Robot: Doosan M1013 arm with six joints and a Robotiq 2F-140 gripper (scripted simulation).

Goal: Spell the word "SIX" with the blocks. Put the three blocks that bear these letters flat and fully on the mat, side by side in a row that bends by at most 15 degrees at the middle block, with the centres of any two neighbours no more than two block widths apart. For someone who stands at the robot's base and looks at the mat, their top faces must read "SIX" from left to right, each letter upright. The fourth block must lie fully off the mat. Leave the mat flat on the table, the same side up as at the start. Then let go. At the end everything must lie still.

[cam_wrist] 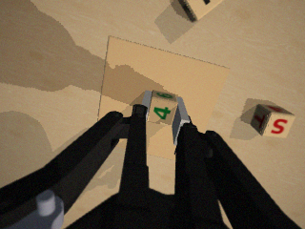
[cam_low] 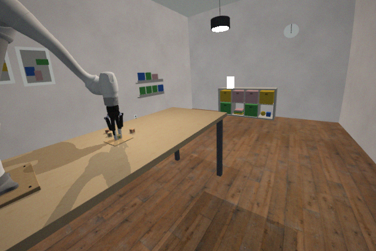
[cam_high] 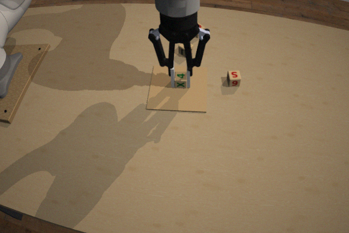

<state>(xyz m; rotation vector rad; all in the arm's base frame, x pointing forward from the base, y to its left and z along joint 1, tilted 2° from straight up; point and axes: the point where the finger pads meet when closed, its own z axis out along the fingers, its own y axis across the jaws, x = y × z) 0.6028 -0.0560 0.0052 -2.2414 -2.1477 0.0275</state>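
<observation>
The tan mat is 40 mm below my hand, 10 mm to the right of it and 10 mm behind it. Also, from my hand: I block (110 mm to the left, 20 mm below, 20 mm ahead); S block (130 mm ahead, 20 mm below, 10 mm to the left); letter block (20 mm below).
</observation>
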